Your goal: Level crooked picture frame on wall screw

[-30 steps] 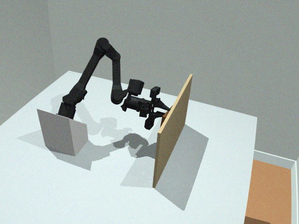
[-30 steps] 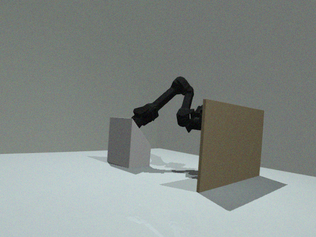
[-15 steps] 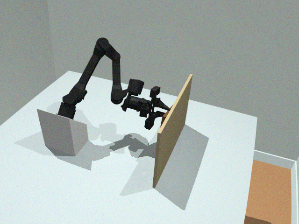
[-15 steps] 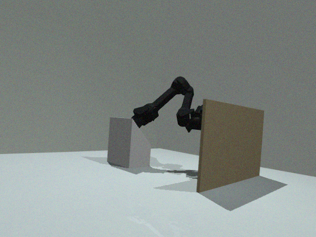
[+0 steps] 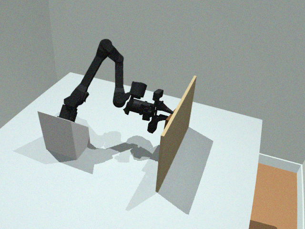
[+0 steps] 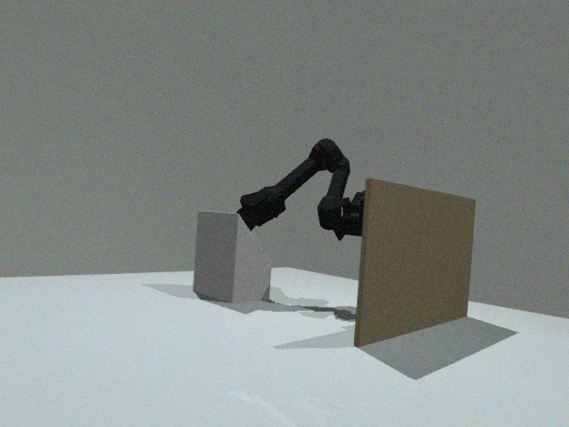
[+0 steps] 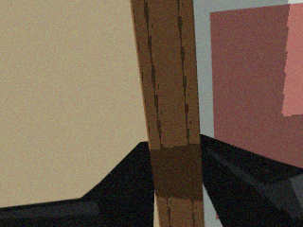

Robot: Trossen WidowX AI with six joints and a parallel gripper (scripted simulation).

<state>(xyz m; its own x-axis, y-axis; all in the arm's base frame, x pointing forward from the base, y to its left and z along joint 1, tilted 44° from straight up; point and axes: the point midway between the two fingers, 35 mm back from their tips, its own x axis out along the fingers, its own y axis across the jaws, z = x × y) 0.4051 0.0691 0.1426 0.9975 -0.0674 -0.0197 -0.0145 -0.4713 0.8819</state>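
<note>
Now: the picture frame 20 mm to the right of my gripper tip and 50 mm below it. Round my gripper tip: tan wall board 20 mm ahead, 10 mm to the right, 60 mm below.
</note>
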